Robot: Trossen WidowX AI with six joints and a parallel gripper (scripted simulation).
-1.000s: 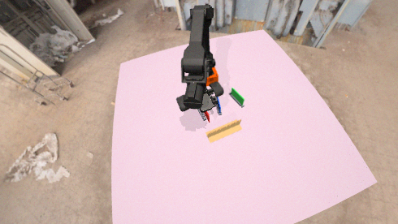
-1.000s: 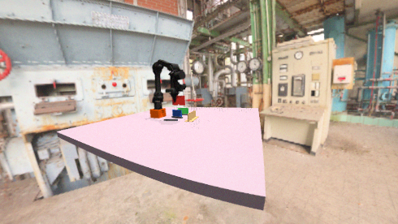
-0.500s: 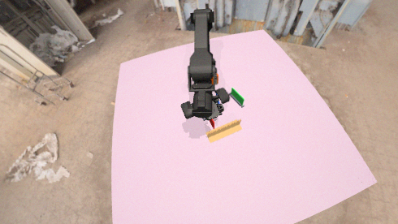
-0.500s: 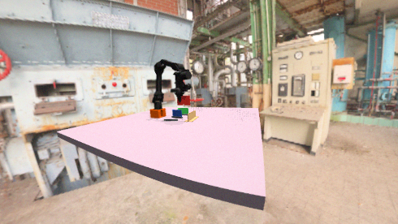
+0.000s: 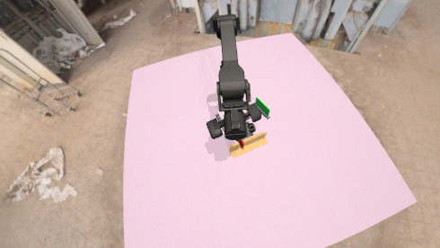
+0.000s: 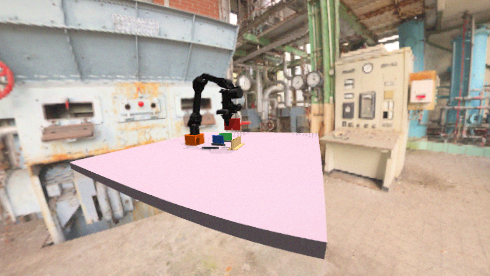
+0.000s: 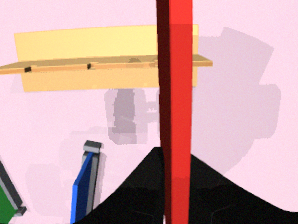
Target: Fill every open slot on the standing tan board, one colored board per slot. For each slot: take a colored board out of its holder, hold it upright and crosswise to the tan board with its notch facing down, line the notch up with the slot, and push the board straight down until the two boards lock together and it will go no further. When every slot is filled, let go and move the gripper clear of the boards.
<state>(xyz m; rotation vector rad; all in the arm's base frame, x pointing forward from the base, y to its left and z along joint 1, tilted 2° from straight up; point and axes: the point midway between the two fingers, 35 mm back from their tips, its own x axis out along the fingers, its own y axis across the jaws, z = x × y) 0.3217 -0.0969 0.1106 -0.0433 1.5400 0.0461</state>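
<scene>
The tan board is 11 cm below my gripper tip, 5 cm to the left of it and 3 cm ahead of it. The rest, counted from my gripper tip: blue board: 12 cm below, 12 cm behind, 8 cm to the left; red board: 3 cm ahead; green board: 19 cm to the left, 12 cm below, 12 cm behind.
</scene>
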